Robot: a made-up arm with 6 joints.
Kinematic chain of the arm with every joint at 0, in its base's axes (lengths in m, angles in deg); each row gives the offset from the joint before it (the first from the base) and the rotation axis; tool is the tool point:
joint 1: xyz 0 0 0.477 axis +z
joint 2: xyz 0.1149 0 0 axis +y
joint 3: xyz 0 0 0.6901 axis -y
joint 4: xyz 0 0 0.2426 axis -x
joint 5: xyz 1.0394 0 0 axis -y
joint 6: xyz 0.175 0 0 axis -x
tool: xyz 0 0 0
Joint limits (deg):
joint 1: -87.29..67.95
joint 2: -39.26..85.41
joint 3: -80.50..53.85
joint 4: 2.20..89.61
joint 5: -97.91..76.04
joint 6: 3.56..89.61
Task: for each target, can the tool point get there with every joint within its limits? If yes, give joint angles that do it. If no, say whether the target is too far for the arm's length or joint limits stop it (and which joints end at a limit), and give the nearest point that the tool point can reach.
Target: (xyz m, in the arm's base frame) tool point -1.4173 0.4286 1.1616
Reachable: no: joint limits stop it (at a limit: joint 2, joint 3, joint 4, joint 5) | nearest point -0.7583 0.2293 2.0690 | short by 1.139 m
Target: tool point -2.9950 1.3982 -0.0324
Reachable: no: too far | nearest point -0.2911 0.1359 0.0396 | short by 2.985 m
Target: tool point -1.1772 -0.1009 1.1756
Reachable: no: joint limits stop it (at a limit: joint 2, joint 3, joint 4, joint 5) | nearest point -0.7893 -0.0677 2.0690 | short by 0.975 m
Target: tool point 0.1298 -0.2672 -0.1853
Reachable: yes | joints -59.92 50.61 -62.53 9.18 -50.78 54.69
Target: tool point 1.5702 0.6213 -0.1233
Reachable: yes | joints 23.13 71.71 19.41 70.81 -15.95 63.71
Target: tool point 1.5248 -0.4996 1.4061
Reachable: yes | joints -15.88 26.34 30.48 74.00 -22.11 70.33
